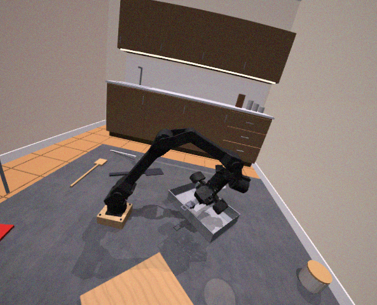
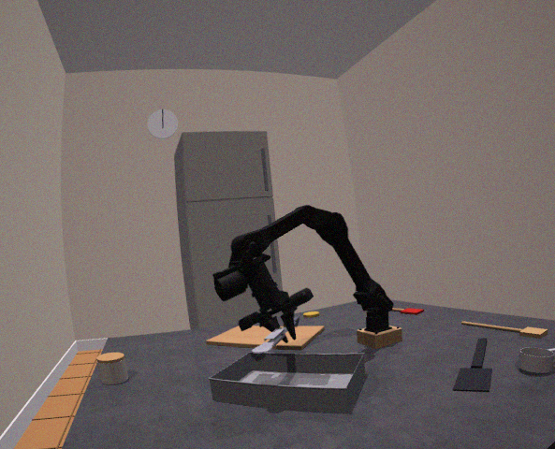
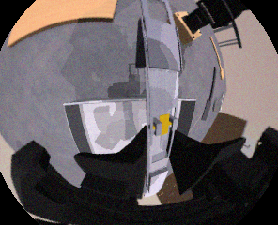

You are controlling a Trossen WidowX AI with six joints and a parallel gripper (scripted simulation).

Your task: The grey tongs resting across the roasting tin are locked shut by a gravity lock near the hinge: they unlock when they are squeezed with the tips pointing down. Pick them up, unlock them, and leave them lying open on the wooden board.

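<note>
My gripper tip is now 1 cm past the yellow lock piece, 3 cm to the left of it and 3 cm below it. Round my gripper tip: black spatula: 33 cm behind, 30 cm to the left, 10 cm below; then roasting tin: 4 cm ahead, 6 cm to the left, 7 cm below; then wooden board: 10 cm behind, 41 cm to the right, 9 cm below.
</note>
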